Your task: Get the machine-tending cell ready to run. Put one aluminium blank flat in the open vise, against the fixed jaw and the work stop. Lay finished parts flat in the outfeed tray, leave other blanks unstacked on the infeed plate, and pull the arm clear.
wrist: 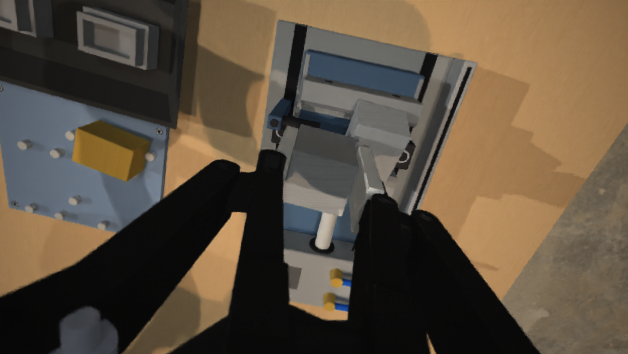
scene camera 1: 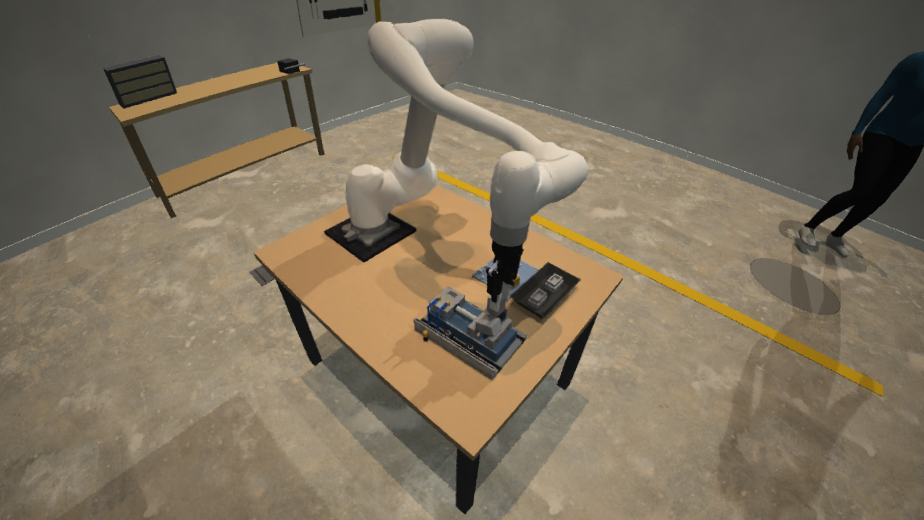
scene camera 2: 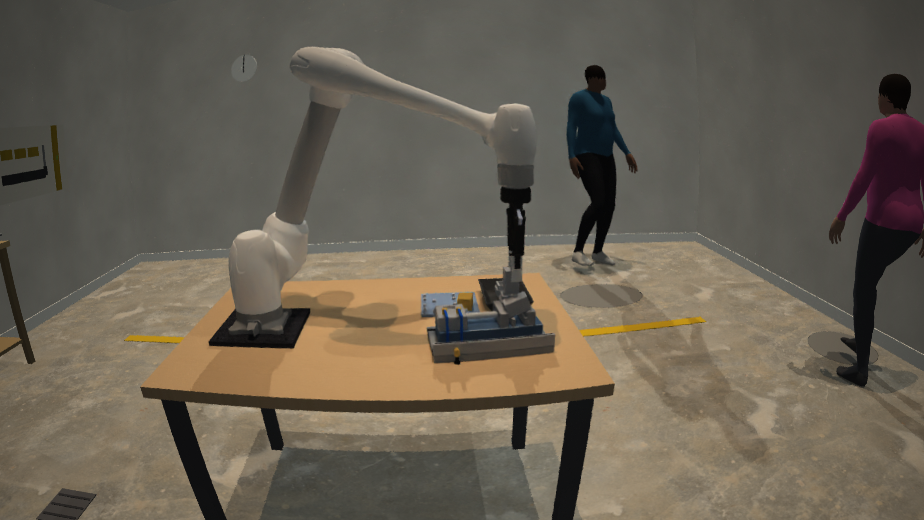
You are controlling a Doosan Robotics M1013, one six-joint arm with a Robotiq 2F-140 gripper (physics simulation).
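Frame: origin at the arm's base, x ahead, y left, z up, level; centimetres.
Seen in the pictures: gripper, fingertip midpoint: [wrist: 323, 155] [scene camera 1: 499, 304] [scene camera 2: 515, 278]; arm's base at its link origin: [scene camera 1: 371, 228] [scene camera 2: 261, 323].
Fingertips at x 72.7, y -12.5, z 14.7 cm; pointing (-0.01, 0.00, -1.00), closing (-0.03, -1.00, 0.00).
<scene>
Offsets run from my fingertips to a thing's top centre. "*": to the spot under its first point.
My gripper [scene camera 1: 499, 292] [scene camera 2: 514, 263] [wrist: 323, 155] is shut on a grey aluminium blank {dx -1.0, dy +0.0, dz +2.6 cm} [scene camera 2: 510, 279] [wrist: 320, 167], held over the vise {dx -7.2, dy -3.2, dz -6.2 cm} [scene camera 2: 491, 329] [wrist: 311, 267] near its jaws. A second grey block {dx -0.3, dy -4.1, dz -2.8 cm} [scene camera 2: 515, 303] [wrist: 382, 120] sits tilted at the jaws, close beside and below the held blank; I cannot tell whether they touch. The fixed jaw [wrist: 360, 96] shows beyond them. The held blank hides the moving jaw in the wrist view. The outfeed tray [scene camera 1: 558, 298] [wrist: 90, 87] holds two framed parts, one {dx +2.1, dy +21.4, dz -11.5 cm} [wrist: 112, 40] lying flat and one {* dx +2.1, dy +29.2, dz -12.4 cm} [wrist: 25, 17] partly in view.
A blue pegged plate {dx -14.6, dy +27.4, dz -15.3 cm} [scene camera 1: 482, 274] [scene camera 2: 437, 310] [wrist: 45, 175] carries a yellow block {dx -10.2, dy +22.6, dz -11.8 cm} [scene camera 2: 465, 300] [wrist: 112, 150]. It lies beside the tray. Gold fittings with blue hoses rise from the vise's cylinder end. A person in blue [scene camera 2: 592, 129] and one in pink [scene camera 2: 889, 174] stand beyond the table.
</scene>
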